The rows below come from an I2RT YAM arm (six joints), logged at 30 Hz.
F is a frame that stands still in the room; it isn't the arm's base.
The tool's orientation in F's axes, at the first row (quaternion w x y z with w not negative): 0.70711, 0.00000, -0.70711, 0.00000
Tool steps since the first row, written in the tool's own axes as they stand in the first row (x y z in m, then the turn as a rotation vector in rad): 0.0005, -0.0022, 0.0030, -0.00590, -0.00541, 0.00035; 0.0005, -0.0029, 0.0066, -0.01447, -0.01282, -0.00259; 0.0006, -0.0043, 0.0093, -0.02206, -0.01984, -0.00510; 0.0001, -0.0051, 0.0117, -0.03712, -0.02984, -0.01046; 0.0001, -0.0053, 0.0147, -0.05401, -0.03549, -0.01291; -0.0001, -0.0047, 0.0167, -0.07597, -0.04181, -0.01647; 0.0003, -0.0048, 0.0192, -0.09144, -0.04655, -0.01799; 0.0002, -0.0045, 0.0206, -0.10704, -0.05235, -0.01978
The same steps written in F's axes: -0.0030, -0.0022, 0.0005, -0.00035, -0.00541, -0.00590; -0.0066, -0.0029, 0.0005, 0.00259, -0.01282, -0.01447; -0.0093, -0.0043, 0.0006, 0.00510, -0.01984, -0.02206; -0.0117, -0.0051, 0.0001, 0.01046, -0.02984, -0.03712; -0.0147, -0.0053, 0.0001, 0.01291, -0.03549, -0.05401; -0.0167, -0.0047, -0.0001, 0.01647, -0.04181, -0.07597; -0.0192, -0.0048, 0.0003, 0.01799, -0.04655, -0.09144; -0.0206, -0.0045, 0.0002, 0.01978, -0.05235, -0.10704
